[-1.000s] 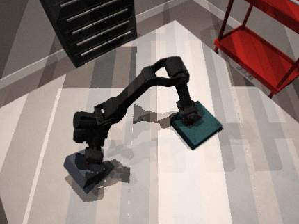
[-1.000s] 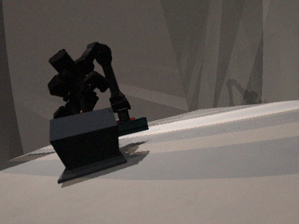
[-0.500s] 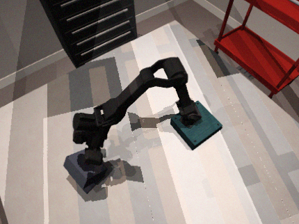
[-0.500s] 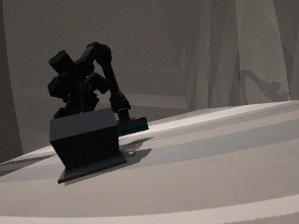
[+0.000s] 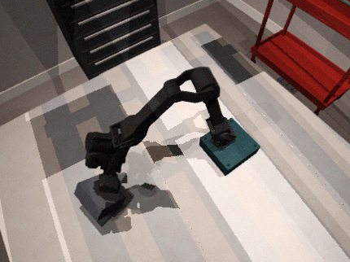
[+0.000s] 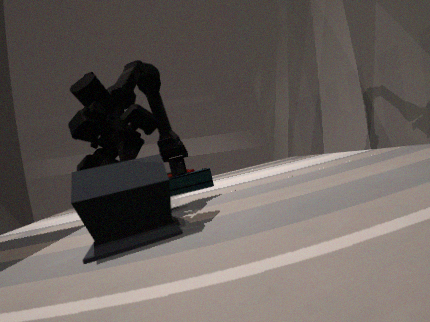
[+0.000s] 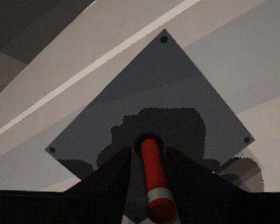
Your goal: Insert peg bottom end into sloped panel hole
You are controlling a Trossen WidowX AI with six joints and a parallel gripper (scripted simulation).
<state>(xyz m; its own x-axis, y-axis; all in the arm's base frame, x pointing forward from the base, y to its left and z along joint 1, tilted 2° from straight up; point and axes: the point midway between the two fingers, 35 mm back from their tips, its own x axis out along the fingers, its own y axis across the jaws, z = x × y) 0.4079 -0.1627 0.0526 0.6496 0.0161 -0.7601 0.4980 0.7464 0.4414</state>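
My gripper tip is 2 cm past the red peg and 1 cm below it. Also, from my gripper tip: grey sloped panel: 3 cm below, 3 cm ahead.
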